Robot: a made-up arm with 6 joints. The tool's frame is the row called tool. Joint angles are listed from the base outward. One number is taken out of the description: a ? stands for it. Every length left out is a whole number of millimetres.
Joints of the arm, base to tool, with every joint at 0 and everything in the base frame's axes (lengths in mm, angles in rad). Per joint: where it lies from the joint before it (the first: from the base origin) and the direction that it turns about. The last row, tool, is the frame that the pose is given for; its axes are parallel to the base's.
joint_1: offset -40 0 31 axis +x
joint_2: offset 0 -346 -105 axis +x
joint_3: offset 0 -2 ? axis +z
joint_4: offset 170 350 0 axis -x
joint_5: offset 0 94 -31 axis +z
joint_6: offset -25 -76 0 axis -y
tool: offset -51 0 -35
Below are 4 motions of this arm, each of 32 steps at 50 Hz.
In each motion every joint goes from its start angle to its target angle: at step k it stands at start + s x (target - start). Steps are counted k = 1, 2, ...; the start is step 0. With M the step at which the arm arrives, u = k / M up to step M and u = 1 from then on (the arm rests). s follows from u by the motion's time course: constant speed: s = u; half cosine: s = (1 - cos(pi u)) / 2; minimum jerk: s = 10 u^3 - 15 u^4 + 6 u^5.
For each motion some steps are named. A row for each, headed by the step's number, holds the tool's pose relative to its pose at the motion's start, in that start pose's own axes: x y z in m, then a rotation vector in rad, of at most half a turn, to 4 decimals.
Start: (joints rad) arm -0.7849 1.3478 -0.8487 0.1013 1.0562 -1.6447
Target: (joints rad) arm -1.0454 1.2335 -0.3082 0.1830 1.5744 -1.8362
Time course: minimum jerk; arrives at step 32
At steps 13, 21, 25, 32:
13: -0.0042 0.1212 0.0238 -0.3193 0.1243 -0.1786
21: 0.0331 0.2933 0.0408 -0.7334 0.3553 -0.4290
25: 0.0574 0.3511 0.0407 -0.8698 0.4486 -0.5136
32: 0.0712 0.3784 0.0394 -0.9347 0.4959 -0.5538

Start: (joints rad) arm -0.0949 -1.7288 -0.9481 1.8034 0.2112 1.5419
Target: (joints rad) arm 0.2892 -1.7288 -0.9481 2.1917 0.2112 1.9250
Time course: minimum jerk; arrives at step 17
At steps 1, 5, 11, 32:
1: 0.0000 -0.0002 0.0001 0.0006 -0.0008 0.0003
5: 0.0028 -0.0133 0.0060 0.0468 -0.0665 0.0276
11: 0.0114 -0.0656 0.0232 0.2360 -0.3497 0.1132
32: 0.0139 -0.0861 0.0276 0.3127 -0.4718 0.1375

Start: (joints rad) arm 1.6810 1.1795 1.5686 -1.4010 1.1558 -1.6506
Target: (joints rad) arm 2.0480 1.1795 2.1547 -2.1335 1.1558 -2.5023
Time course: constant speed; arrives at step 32
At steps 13, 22, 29, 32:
13: 0.0363 0.1330 -0.0586 -0.2310 0.1825 0.2786
22: 0.0576 0.2149 -0.1201 -0.4094 0.3320 0.4495
29: 0.0720 0.2706 -0.1784 -0.5552 0.4572 0.5696
32: 0.0776 0.2920 -0.2059 -0.6189 0.5124 0.6177

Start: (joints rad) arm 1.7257 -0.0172 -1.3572 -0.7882 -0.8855 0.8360
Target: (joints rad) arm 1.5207 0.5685 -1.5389 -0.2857 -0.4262 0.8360
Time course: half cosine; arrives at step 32
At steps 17, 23, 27, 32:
17: 0.0758 0.0423 -0.0513 -0.1305 -0.0899 0.2134
23: 0.1117 0.0513 -0.0757 -0.2058 -0.0973 0.3410
27: 0.1278 0.0532 -0.0865 -0.2421 -0.0915 0.4039
32: 0.1353 0.0536 -0.0915 -0.2595 -0.0866 0.4346

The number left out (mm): 195
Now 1 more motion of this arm.
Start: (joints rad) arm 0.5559 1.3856 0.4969 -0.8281 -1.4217 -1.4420
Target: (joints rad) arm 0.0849 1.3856 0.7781 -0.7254 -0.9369 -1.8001
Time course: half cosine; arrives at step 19
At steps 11, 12, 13, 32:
11: 0.1680 -0.0001 -0.0272 -0.3087 -0.0060 -0.3138
12: 0.1876 -0.0001 -0.0275 -0.3398 0.0013 -0.3642
13: 0.2056 -0.0001 -0.0273 -0.3668 0.0097 -0.4129
32: 0.2602 0.0002 -0.0237 -0.4385 0.0457 -0.5751

